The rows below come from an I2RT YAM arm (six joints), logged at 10 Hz.
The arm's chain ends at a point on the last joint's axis. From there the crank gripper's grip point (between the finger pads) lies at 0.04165 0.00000 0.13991 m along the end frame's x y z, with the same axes.
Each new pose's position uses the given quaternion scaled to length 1; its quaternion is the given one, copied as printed.
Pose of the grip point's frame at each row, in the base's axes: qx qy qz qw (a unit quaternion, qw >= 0); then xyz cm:
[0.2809, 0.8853, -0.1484, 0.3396, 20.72, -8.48, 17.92]
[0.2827, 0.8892, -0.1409, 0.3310, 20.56, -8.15, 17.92]
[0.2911, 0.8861, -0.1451, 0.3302, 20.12, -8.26, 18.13]
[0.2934, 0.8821, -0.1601, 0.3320, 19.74, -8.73, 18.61]
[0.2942, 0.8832, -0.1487, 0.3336, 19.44, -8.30, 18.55]
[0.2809, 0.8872, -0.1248, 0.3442, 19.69, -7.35, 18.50]
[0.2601, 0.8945, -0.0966, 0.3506, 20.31, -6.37, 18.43]
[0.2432, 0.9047, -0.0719, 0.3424, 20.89, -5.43, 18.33]
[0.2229, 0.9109, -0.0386, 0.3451, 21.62, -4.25, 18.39]
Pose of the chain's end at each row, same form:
[0.2809, 0.8853, -0.1484, 0.3396, 16.02, -3.79, 30.92]
[0.2827, 0.8892, -0.1409, 0.3310, 16.03, -3.73, 31.07]
[0.2911, 0.8861, -0.1451, 0.3302, 15.67, -3.72, 31.27]
[0.2934, 0.8821, -0.1601, 0.3320, 15.39, -3.77, 31.63]
[0.2942, 0.8832, -0.1487, 0.3336, 14.94, -3.63, 31.63]
[0.2809, 0.8872, -0.1248, 0.3442, 14.65, -3.26, 31.58]
[0.2601, 0.8945, -0.0966, 0.3506, 14.82, -3.06, 31.54]
[0.2432, 0.9047, -0.0719, 0.3424, 15.41, -2.91, 31.62]
[0.2229, 0.9109, -0.0386, 0.3451, 15.82, -2.69, 31.70]

